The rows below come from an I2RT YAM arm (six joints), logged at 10 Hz.
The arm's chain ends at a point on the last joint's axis. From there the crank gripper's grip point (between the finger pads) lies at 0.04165 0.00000 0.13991 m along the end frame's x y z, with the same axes.
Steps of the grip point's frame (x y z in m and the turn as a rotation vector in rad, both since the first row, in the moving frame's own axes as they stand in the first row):
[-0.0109, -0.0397, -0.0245, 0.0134, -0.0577, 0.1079]
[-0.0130, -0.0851, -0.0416, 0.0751, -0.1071, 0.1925]
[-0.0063, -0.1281, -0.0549, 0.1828, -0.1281, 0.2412]
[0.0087, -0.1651, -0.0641, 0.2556, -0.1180, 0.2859]
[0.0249, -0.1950, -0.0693, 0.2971, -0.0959, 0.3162]
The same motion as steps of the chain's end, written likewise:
[-0.0026, -0.0419, -0.0267, 0.0134, -0.0577, 0.1079]
[0.0018, -0.0810, -0.0451, 0.0751, -0.1071, 0.1925]
[0.0098, -0.1102, -0.0576, 0.1828, -0.1281, 0.2412]
[0.0217, -0.1389, -0.0649, 0.2556, -0.1180, 0.2859]
[0.0337, -0.1649, -0.0684, 0.2971, -0.0959, 0.3162]

